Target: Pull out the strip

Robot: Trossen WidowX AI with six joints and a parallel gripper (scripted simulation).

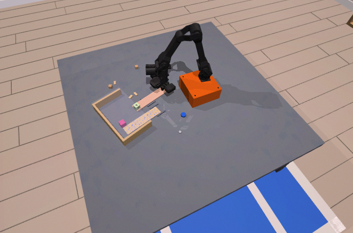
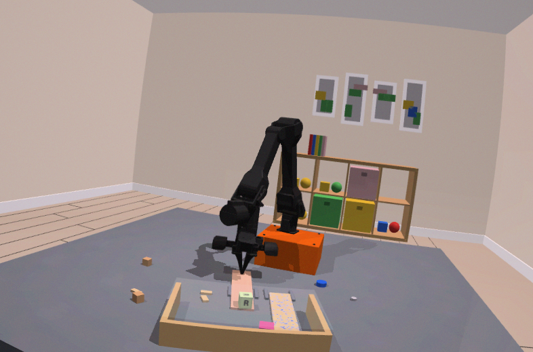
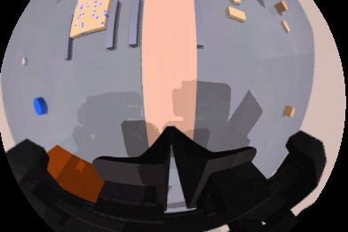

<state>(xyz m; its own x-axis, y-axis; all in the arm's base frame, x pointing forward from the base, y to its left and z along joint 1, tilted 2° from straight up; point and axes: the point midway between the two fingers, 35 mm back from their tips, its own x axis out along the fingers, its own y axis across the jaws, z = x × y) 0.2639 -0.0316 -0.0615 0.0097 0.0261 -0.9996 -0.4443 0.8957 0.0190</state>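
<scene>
Right now my gripper tip is 180 mm short of the labelled cube, 100 mm to the right of it and 10 mm below it. The rest, counted from my gripper tip: pink cube 280 mm ahead, 200 mm to the left, 10 mm above; then blue disc 80 mm behind, 220 mm to the left; then small white disc 30 mm behind, 330 mm to the left.
</scene>
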